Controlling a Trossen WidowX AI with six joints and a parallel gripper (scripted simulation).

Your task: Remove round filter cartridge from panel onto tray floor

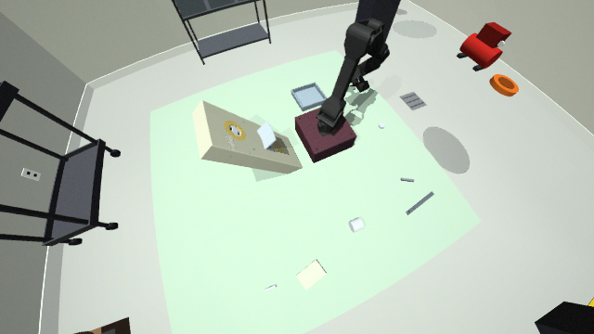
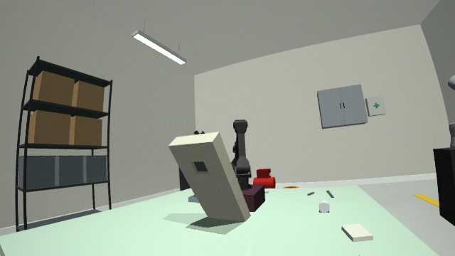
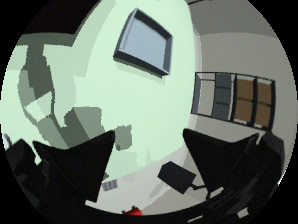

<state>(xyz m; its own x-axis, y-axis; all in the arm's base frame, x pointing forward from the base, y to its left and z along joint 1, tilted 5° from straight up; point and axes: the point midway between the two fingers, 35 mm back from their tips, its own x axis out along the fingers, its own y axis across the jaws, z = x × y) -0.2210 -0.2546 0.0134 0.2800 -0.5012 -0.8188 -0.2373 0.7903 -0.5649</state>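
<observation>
Now: gripper tip 570 mm short of the round filter cartridge, 330 mm to the right of it and 160 mm below it. Round my gripper tip: small white pin 590 mm ahead, 810 mm to the left, 100 mm below; blue-grey tray 200 mm ahead, 20 mm to the right, 100 mm below; cream pad 440 mm ahead, 800 mm to the left, 100 mm below.
</observation>
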